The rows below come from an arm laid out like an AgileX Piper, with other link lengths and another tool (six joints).
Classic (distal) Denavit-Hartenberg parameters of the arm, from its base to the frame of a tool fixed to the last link. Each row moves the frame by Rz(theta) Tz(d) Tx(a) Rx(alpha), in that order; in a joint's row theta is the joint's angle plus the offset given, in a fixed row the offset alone. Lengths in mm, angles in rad.
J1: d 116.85, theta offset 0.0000, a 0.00, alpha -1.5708
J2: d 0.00, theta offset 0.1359, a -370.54, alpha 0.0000
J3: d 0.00, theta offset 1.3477, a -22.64, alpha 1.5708
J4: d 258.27, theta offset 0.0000, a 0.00, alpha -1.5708
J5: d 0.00, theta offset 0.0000, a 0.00, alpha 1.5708
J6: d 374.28, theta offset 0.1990, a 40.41, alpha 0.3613
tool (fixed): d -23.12, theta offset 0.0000, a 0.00, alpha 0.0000
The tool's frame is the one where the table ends.
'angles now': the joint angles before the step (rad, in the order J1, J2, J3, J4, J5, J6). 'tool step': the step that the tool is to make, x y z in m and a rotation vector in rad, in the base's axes. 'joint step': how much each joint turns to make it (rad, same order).
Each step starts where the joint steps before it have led.
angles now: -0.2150 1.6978 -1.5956 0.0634 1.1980 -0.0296
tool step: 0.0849 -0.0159 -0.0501 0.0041 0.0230 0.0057
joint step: 0.0054 0.2767 -0.2451 -0.0005 -0.0083 -0.0009
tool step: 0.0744 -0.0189 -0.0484 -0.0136 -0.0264 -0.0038
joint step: 0.0000 0.2274 -0.2295 -0.0087 -0.0267 0.0028
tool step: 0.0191 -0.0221 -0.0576 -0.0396 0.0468 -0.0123
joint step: 0.0001 0.1442 -0.0919 -0.0543 -0.0152 0.0168
